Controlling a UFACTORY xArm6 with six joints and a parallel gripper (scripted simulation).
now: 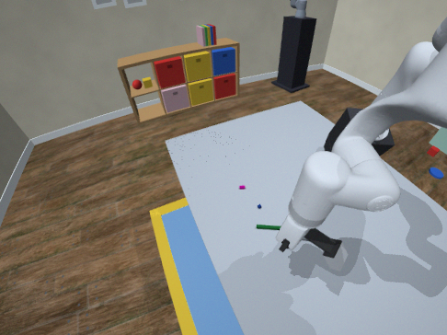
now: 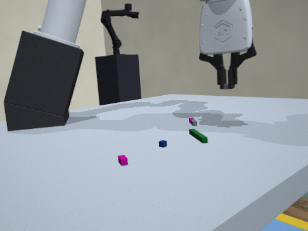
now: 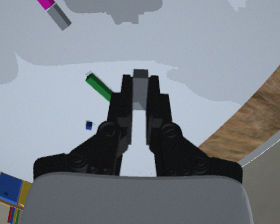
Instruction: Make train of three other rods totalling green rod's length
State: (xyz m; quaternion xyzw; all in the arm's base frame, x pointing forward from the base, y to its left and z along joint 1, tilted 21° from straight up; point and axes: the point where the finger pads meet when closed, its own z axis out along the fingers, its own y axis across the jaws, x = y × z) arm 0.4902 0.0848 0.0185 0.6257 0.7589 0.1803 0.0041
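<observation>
My hand is 100 mm above the green rod, 90 mm to the left of it and 20 mm past it. Also, from my hand: blue rod: 170 mm to the right, 100 mm below, 50 mm behind.
</observation>
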